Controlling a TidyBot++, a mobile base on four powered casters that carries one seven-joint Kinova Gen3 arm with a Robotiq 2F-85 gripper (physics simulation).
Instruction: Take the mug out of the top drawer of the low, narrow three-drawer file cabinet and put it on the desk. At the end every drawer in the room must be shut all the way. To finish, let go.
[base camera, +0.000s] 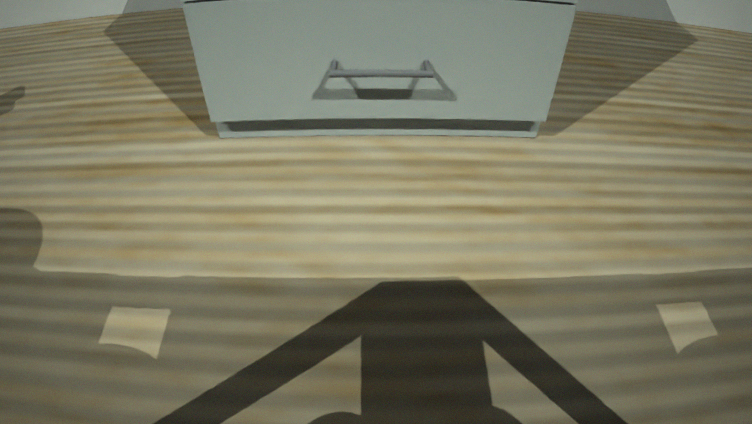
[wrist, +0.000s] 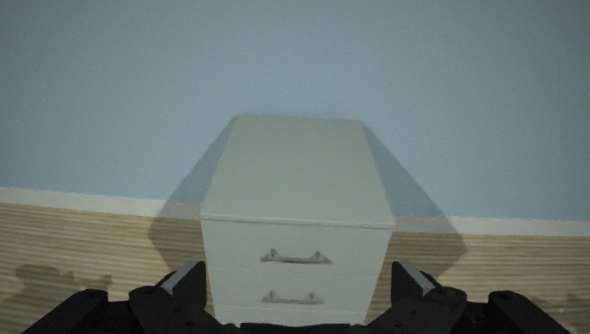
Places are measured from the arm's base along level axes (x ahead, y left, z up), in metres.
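Where they show: gripper, fingertip midpoint: (wrist: 298, 283).
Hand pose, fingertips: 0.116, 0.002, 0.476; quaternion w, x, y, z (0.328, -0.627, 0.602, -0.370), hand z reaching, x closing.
Note:
Each offset is from my fingertips to the top centre of the thing, as dx, dy, dz. "spot": to the spot under its first point. Level surfaces: height alone.
The low, narrow file cabinet (base camera: 263, 63) (wrist: 300, 170) is pale grey-green and stands against the wall, straight ahead. In the wrist view its top drawer @[spot: +0.449, +0.133, -0.442] (wrist: 230, 245) is shut and has a grey bar handle @[spot: +0.419, -0.020, -0.444] (wrist: 297, 259); the drawer below it (wrist: 230, 290) is also shut. In the base view the bottom drawer's front with its handle @[spot: +0.418, -0.014, -0.756] (base camera: 380, 73) shows, shut. My gripper (wrist: 298, 283) is open and empty; its fingers show on either side of the cabinet's front, apart from it. The mug and the desk do not show in either view.
A blue wall (wrist: 125, 90) with a white baseboard (wrist: 75, 201) rises behind the cabinet. The floor @[dz -0.873] (base camera: 368, 210) (wrist: 30, 235) is striped wood. The robot's dark shadow (base camera: 421, 326) falls on the floor in front of the cabinet.

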